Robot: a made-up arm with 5 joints.
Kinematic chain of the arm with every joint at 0, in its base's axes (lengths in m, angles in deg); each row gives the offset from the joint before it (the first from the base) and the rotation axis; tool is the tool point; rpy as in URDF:
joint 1: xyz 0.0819 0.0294 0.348 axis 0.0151 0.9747 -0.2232
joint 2: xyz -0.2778 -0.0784 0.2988 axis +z
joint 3: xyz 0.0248 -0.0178 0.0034 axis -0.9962 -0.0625 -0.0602
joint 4: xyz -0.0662 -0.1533 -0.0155 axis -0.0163 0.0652 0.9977
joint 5: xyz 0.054 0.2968 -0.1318 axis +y
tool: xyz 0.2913 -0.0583 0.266 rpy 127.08 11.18 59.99
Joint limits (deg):
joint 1: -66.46..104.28
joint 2: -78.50..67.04
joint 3: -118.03..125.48
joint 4: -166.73..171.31
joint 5: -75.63..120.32
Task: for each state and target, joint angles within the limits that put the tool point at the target. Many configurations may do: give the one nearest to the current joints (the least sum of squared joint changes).
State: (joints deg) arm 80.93 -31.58 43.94 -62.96 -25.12
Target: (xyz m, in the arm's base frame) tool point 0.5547 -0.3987 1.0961
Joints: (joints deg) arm 74.51 -48.72 39.77 -96.53 9.43
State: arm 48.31 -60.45 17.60 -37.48 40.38
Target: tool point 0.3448 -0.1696 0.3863
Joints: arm 63.12 -12.77 10.74 -4.25 24.68
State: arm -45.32 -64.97 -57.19 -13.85 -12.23
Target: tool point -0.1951 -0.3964 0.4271
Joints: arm -66.46 -25.81 -89.52 -12.71 -20.57
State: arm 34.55 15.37 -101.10 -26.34 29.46
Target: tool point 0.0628 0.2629 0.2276
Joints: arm 26.13 14.15 -95.92 -63.09 49.25
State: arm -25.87 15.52 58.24 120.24 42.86
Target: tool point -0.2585 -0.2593 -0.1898
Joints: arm -58.98 4.03 51.35 110.23 45.58
